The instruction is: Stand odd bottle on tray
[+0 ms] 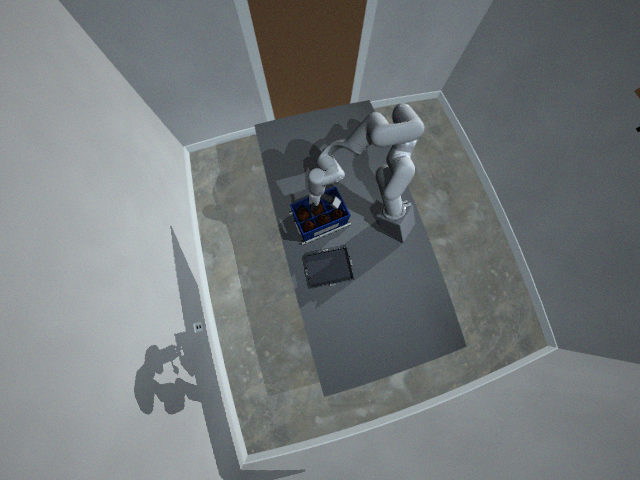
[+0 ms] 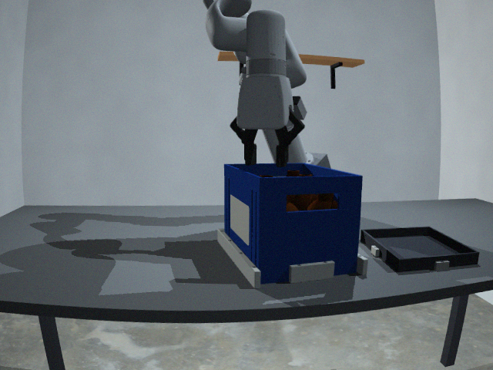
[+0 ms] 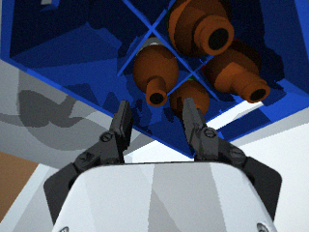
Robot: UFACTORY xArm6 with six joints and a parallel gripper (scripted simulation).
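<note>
Now: the bottle 110 mm below my hand. Round my hand: blue crate: 120 mm below, 40 mm to the left, 10 mm behind; dark tray: 330 mm to the left, 190 mm below, 10 mm ahead.
</note>
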